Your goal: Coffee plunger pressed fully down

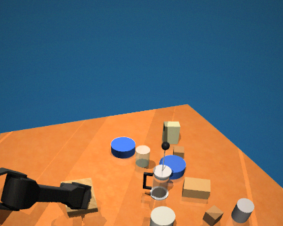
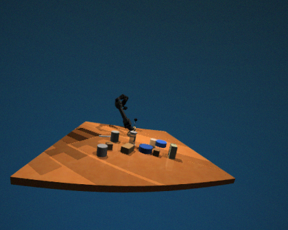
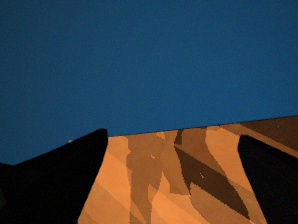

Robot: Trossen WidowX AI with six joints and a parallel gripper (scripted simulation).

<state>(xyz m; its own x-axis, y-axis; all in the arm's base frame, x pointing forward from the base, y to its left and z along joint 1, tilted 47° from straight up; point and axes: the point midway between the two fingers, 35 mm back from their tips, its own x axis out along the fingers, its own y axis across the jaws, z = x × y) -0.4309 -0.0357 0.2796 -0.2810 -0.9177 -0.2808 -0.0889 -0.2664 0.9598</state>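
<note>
Right now my gripper tip is 71 cm short of the coffee press, 26 cm to the right of it and 13 cm above it. The rest, counted from my gripper tip: grey cylinder 100 cm ahead, 5 cm to the left, 22 cm below; then white cylinder 68 cm ahead, 9 cm to the left, 21 cm below; then tan box 88 cm ahead, 23 cm to the left, 23 cm below.
</note>
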